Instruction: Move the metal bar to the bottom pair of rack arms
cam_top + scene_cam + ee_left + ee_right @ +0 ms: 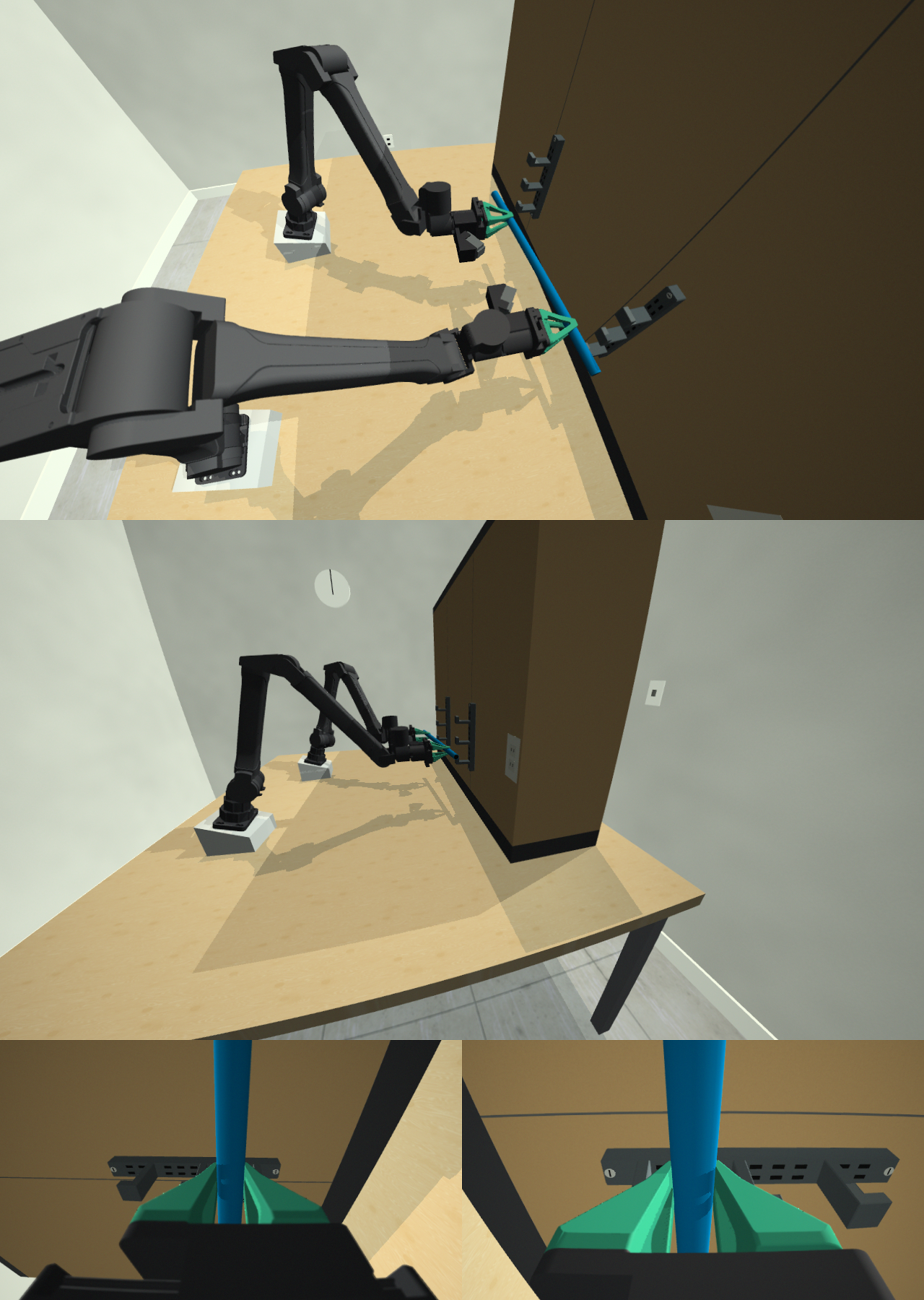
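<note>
The blue metal bar lies 4 cm ahead of my left hand and 15 cm to the right of it. Round my left hand: black plinth 14 cm ahead, 8 cm to the right, 20 cm below; then tall brown cabinet 28 cm ahead, 6 cm to the right, 22 cm above.
Right now the blue metal bar is 40 mm behind my right hand and 150 mm to the left of it. From my right hand the other things lie so: black plinth (60 mm ahead, 210 mm to the left, 200 mm below); tall brown cabinet (210 mm ahead, 230 mm to the left, 220 mm above).
</note>
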